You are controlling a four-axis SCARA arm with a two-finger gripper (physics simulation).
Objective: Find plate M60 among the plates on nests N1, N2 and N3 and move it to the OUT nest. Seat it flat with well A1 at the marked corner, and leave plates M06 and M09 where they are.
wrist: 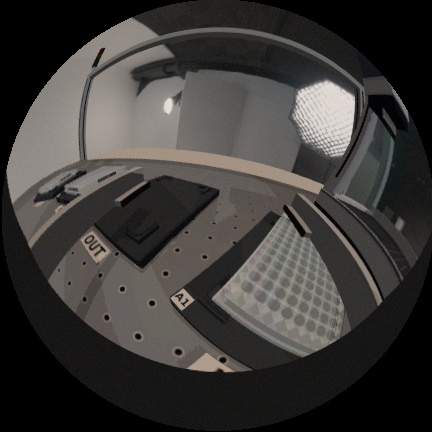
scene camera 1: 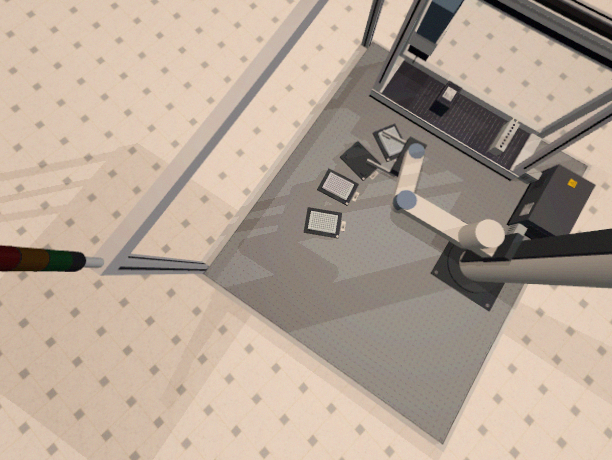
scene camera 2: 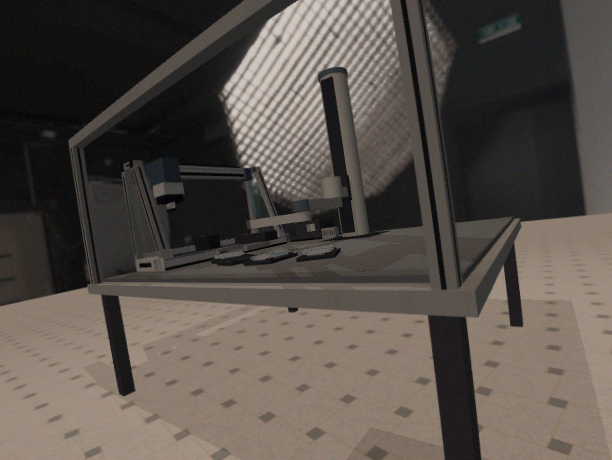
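Where they show: gripper, fingertip midpoint: (wrist: pixel 218 185) (scene camera 1: pixel 375 145) (scene camera 2: pixel 231 249); arm's base, link origin: (scene camera 1: pixel 473 264).
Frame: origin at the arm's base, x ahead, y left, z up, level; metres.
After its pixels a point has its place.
Observation:
My gripper (scene camera 1: pixel 376 147) @[x 0.683, y -0.211, z 0.061 m] (wrist: pixel 218 185) @[x 0.683, y -0.211, z 0.061 m] is open, with nothing between its fingers. One finger is over a pale well plate (scene camera 1: pixel 388 145) @[x 0.630, y -0.262, z 0.039 m] (wrist: pixel 287 285) @[x 0.607, y -0.268, z 0.038 m] and the other is over the dark OUT nest (scene camera 1: pixel 357 159) @[x 0.717, y -0.124, z 0.024 m] (wrist: pixel 187 197) @[x 0.715, y -0.170, z 0.025 m], which holds no plate. The pale plate lies in its black nest, beside the marked A1 corner label (wrist: pixel 182 299) @[x 0.593, y -0.208, z 0.025 m]. Two more plates sit in nests on the other side of the OUT nest: a nearer one (scene camera 1: pixel 339 185) @[x 0.718, y 0.037, z 0.028 m] (wrist: pixel 95 179) @[x 0.697, y 0.001, z 0.039 m] and a farther one (scene camera 1: pixel 324 221) @[x 0.682, y 0.222, z 0.028 m] (wrist: pixel 61 184) @[x 0.679, y 0.179, z 0.027 m]. No plate number is readable. In scene camera 2 the gripper is hard to make out.
A dark conveyor (scene camera 1: pixel 472 125) @[x 0.350, y -0.560, z 0.062 m] under a metal frame runs beside the nests and carries a small box (scene camera 1: pixel 449 94) @[x 0.529, y -0.571, z 0.134 m]. A dark cabinet (scene camera 1: pixel 560 200) @[x -0.111, y -0.402, z 0.128 m] stands near the arm's column (scene camera 1: pixel 540 270) @[x 0.041, y 0.063, z 0.410 m] (scene camera 2: pixel 352 150) @[x 0.031, y 0.068, z 0.460 m]. Enclosure posts (scene camera 2: pixel 432 150) @[x 1.044, y 0.715, z 0.214 m] rise at the table's edges.

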